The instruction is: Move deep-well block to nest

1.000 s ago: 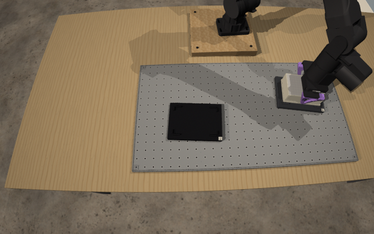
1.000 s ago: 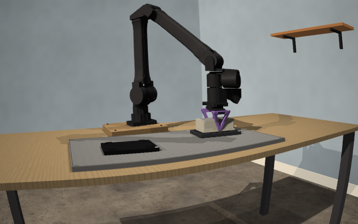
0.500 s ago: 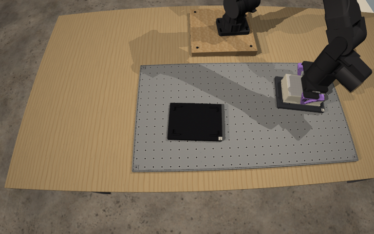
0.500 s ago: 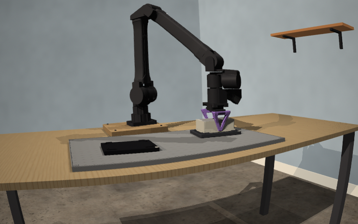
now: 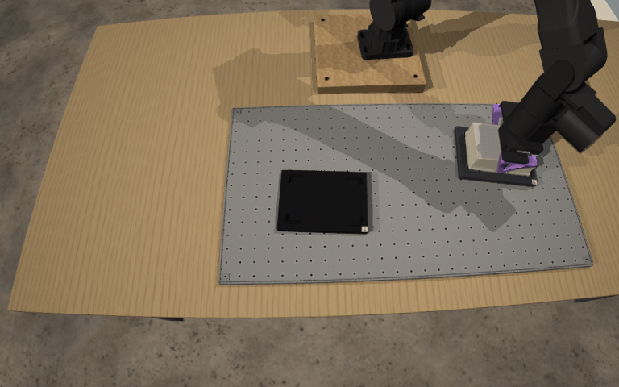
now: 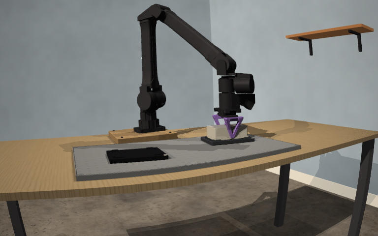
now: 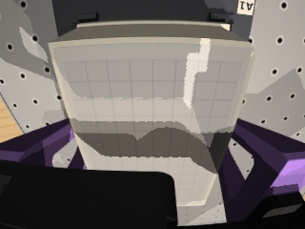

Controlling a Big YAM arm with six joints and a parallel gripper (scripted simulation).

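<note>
The cream 96-well deep-well block is 10 mm above my hand. From my hand the other things lie so: black nest N1: 360 mm to the right, 70 mm ahead, 20 mm below; then black plate nest N2: 20 mm below.
</note>
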